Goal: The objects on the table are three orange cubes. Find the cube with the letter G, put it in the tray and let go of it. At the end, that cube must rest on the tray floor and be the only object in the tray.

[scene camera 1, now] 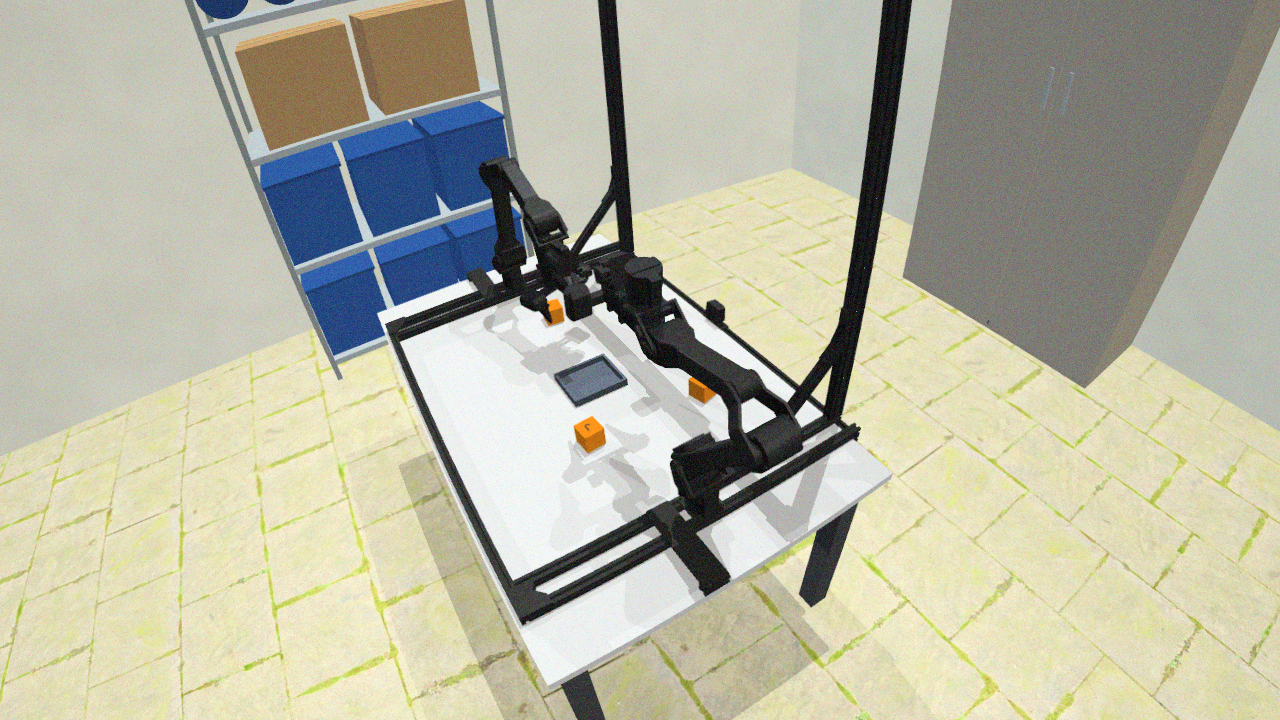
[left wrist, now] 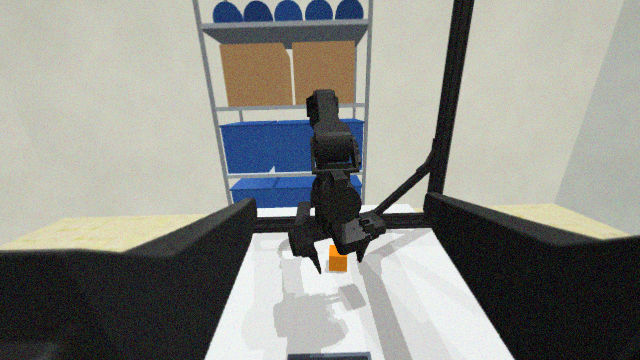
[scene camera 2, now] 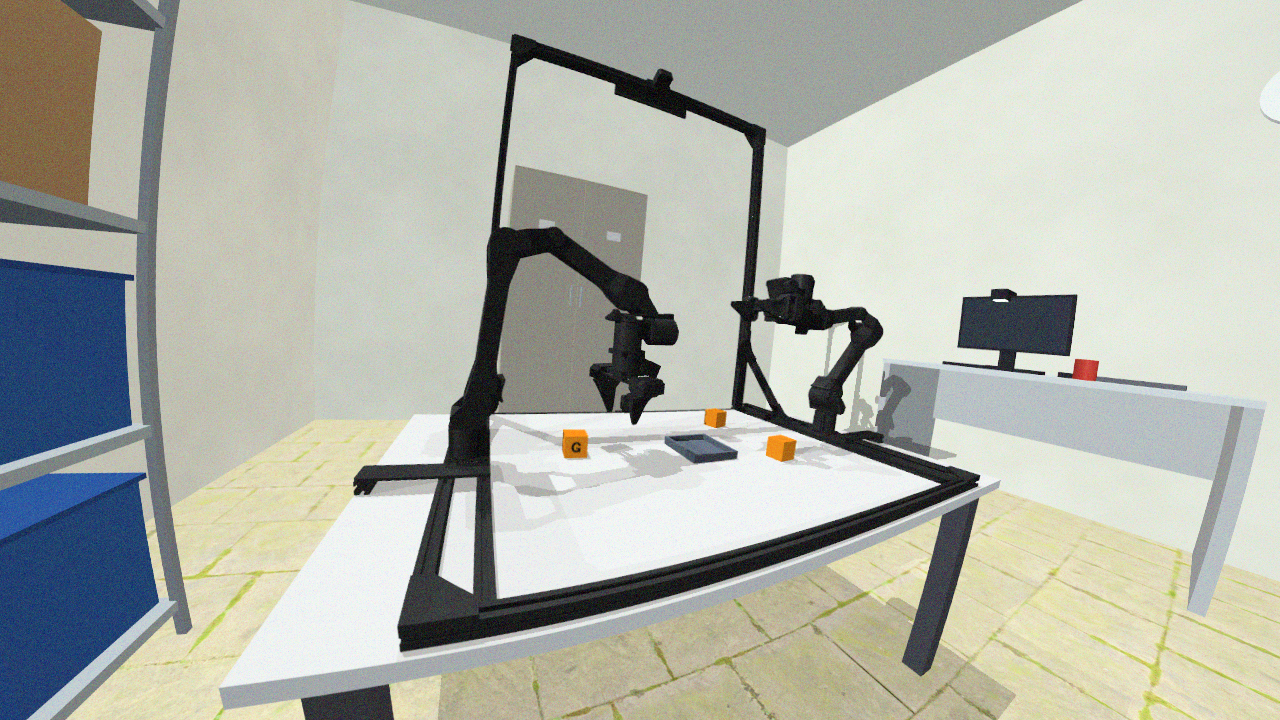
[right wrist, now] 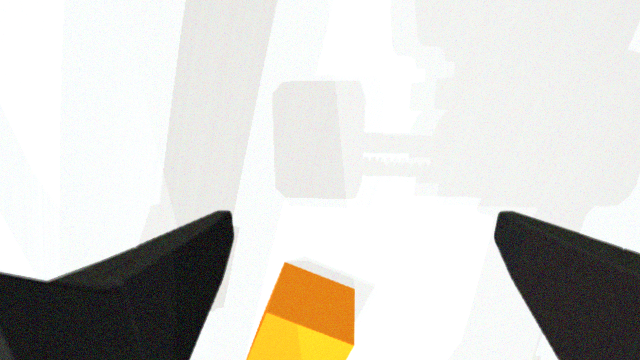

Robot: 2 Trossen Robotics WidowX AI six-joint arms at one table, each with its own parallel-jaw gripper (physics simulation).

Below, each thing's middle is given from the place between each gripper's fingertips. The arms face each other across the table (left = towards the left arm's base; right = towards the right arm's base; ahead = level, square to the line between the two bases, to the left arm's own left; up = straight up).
My right hand is 30 mm short of the tray (scene camera 1: 598,376), 180 mm to the right of it and 70 mm above it.
I see my left gripper 34 cm above the tray and 8 cm to the left of it.
